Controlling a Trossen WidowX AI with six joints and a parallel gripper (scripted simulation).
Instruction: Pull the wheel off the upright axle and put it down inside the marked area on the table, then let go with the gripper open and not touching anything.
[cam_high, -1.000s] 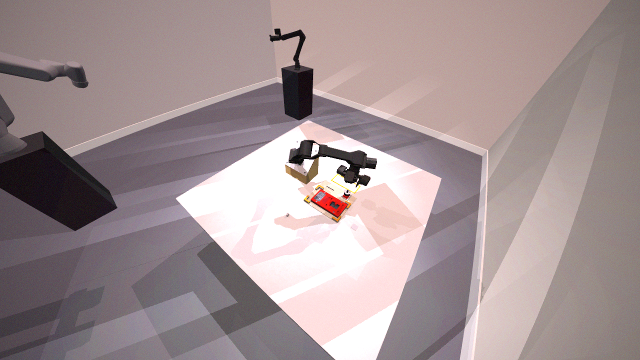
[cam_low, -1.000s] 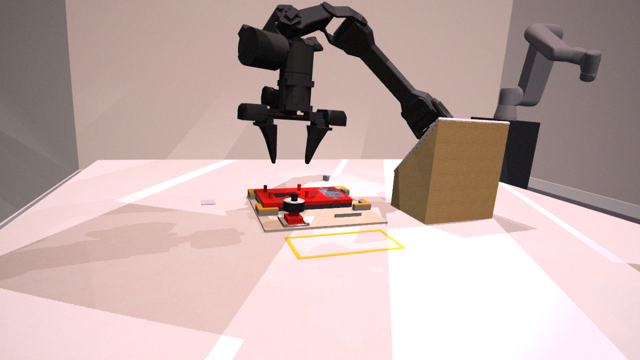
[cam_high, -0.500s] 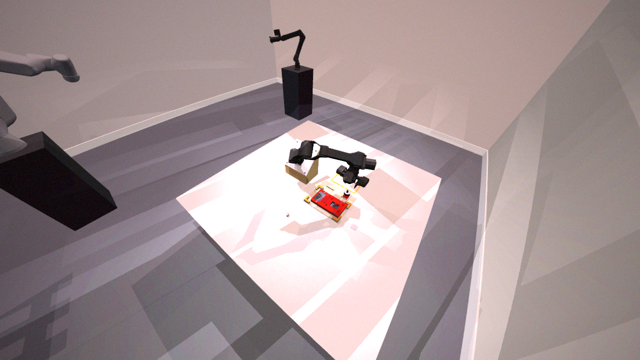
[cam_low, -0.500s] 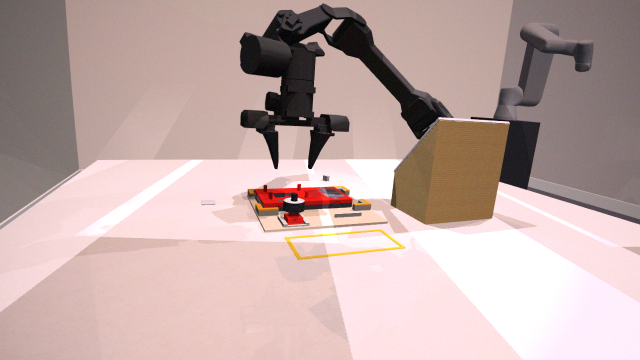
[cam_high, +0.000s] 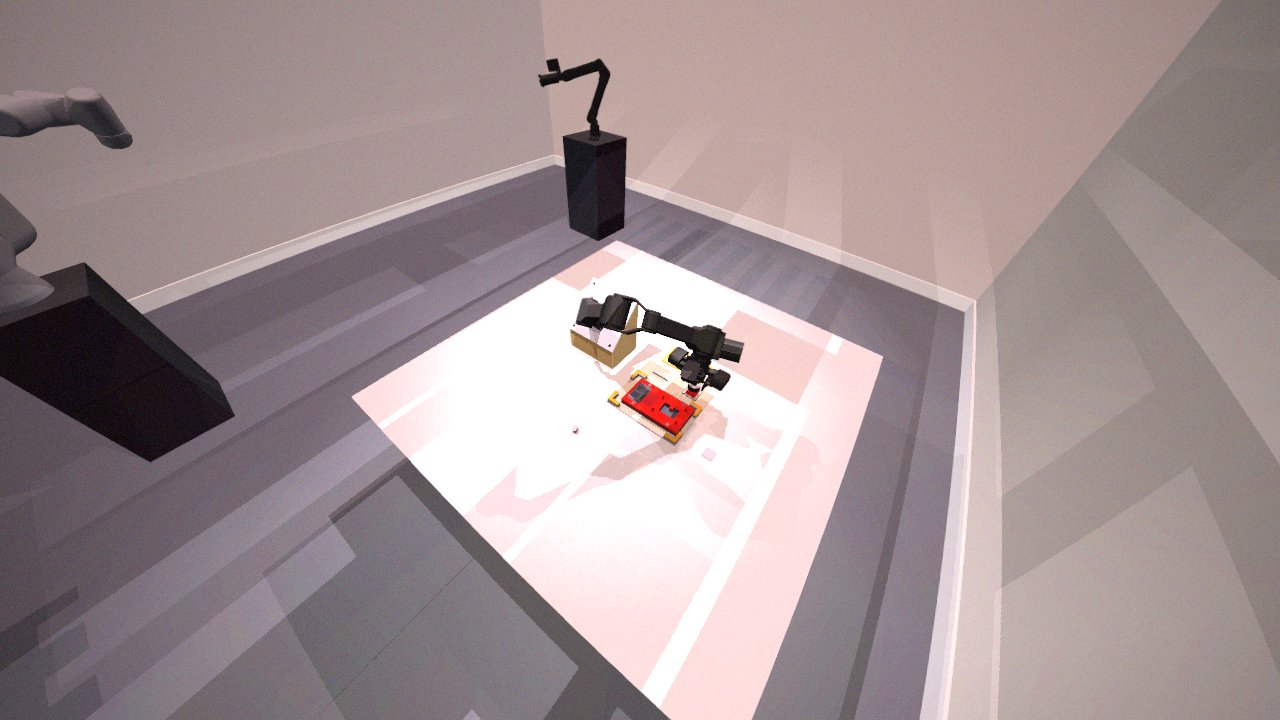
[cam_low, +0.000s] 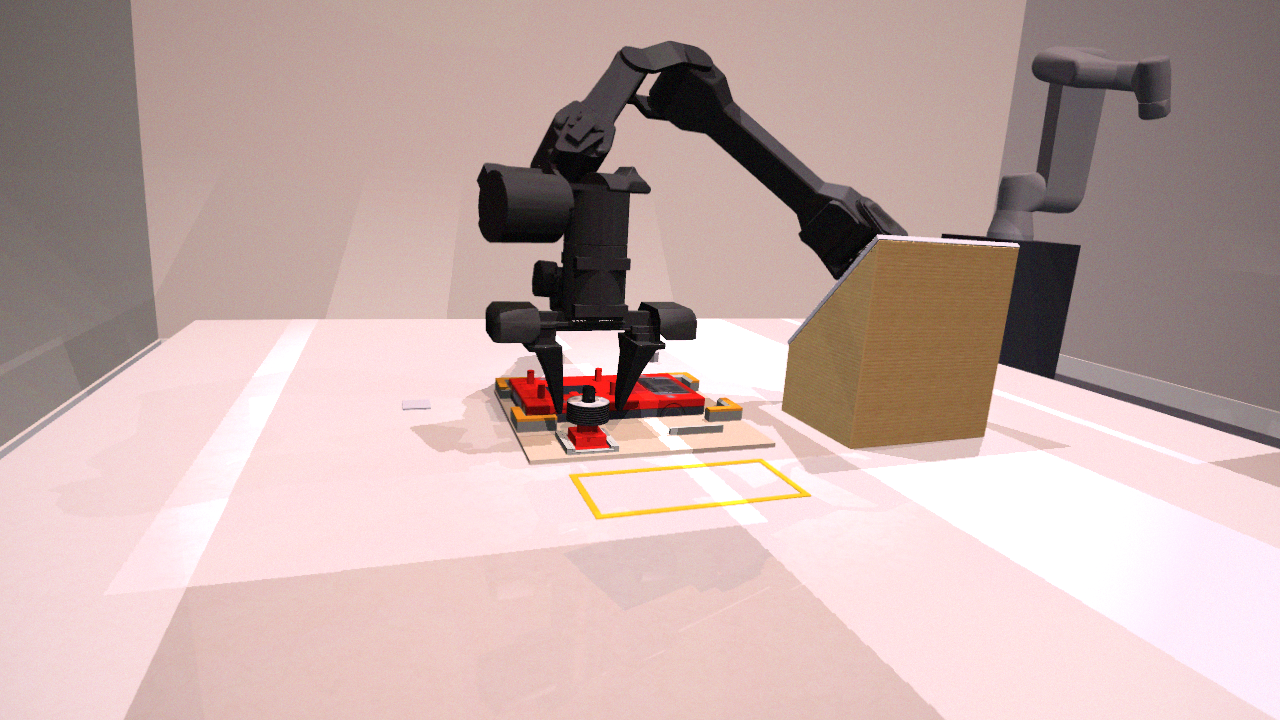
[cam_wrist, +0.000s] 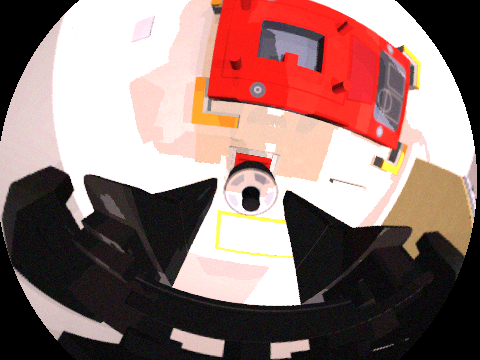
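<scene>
Right now my gripper tip is right at the black wheel. Round my gripper tip: black axle (right at my gripper tip).
</scene>
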